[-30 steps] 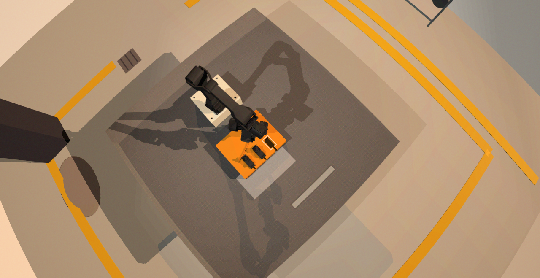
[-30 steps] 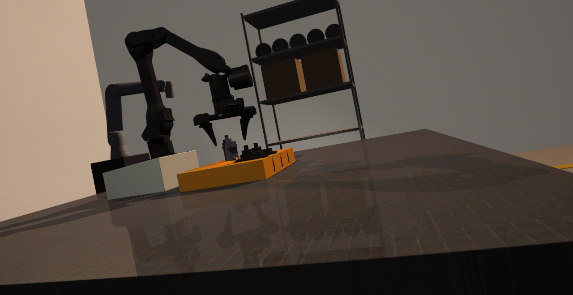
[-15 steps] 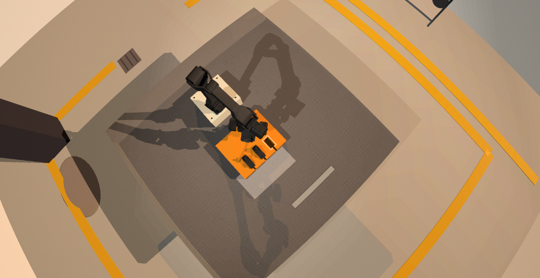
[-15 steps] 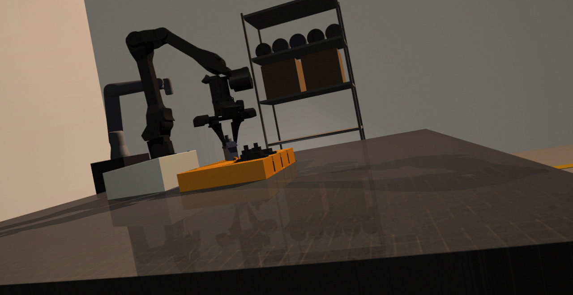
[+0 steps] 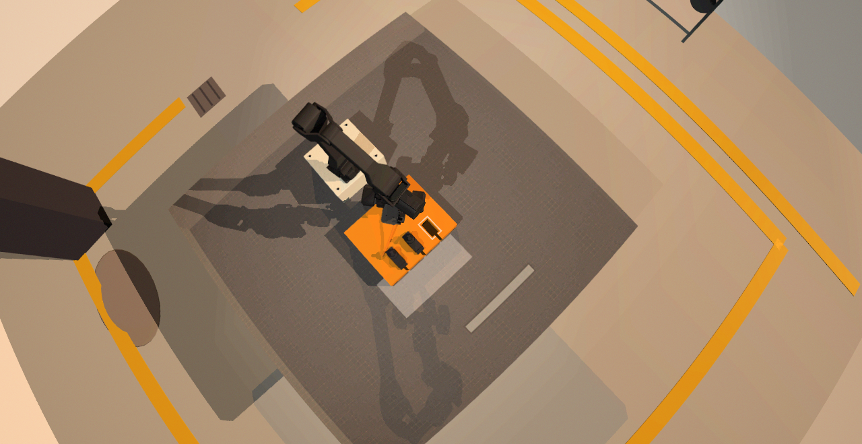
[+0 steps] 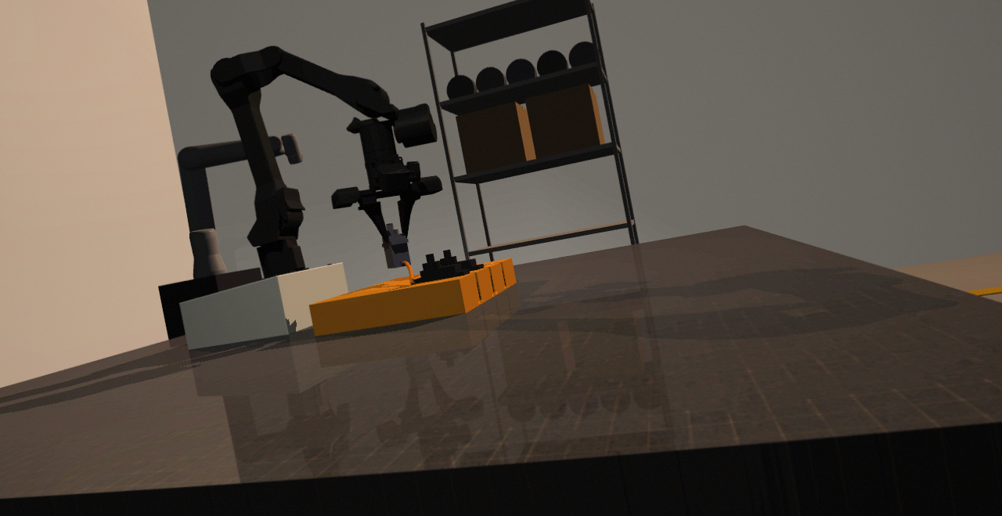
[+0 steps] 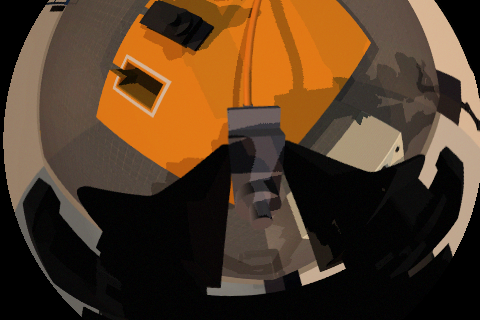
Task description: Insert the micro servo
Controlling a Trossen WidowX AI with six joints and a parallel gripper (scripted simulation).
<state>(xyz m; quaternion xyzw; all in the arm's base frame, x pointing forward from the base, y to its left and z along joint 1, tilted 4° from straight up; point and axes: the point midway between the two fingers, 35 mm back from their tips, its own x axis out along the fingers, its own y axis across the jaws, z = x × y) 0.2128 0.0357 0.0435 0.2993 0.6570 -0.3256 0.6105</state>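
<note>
Right now my gripper tip is 100 mm above the orange deck, 40 mm to the left of it and 10 mm short of it.
</note>
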